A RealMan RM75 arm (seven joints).
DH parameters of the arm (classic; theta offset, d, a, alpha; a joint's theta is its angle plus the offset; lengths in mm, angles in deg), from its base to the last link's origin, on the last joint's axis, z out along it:
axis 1: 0 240.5 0 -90
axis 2: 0 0 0 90
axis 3: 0 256 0 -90
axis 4: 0 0 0 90
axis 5: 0 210 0 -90
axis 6: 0 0 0 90
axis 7: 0 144 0 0
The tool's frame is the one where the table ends.
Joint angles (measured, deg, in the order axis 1, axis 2, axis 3, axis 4, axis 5, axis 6, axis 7), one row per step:
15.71, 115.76, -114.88, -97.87, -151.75, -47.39, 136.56
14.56, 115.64, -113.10, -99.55, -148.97, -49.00, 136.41
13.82, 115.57, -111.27, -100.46, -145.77, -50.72, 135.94
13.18, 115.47, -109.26, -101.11, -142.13, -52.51, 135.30
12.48, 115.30, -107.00, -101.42, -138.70, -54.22, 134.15
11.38, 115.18, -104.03, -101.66, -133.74, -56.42, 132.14
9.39, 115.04, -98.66, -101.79, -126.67, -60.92, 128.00
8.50, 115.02, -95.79, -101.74, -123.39, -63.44, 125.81
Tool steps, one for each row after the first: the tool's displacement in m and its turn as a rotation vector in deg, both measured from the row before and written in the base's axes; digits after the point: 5 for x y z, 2 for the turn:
0.00003, -0.00240, 0.00762, -0.48, 2.27, -2.01
0.00095, -0.00186, 0.00567, -1.00, 2.06, -1.98
0.00117, -0.00172, 0.00569, -1.22, 2.23, -1.96
0.00350, -0.00067, 0.00666, -0.94, 1.76, -1.70
0.00432, -0.00211, 0.00817, -1.44, 2.66, -1.86
0.01095, -0.00406, 0.01541, -2.04, 3.10, -2.18
0.00549, -0.00223, 0.00833, -0.91, 1.42, -0.69

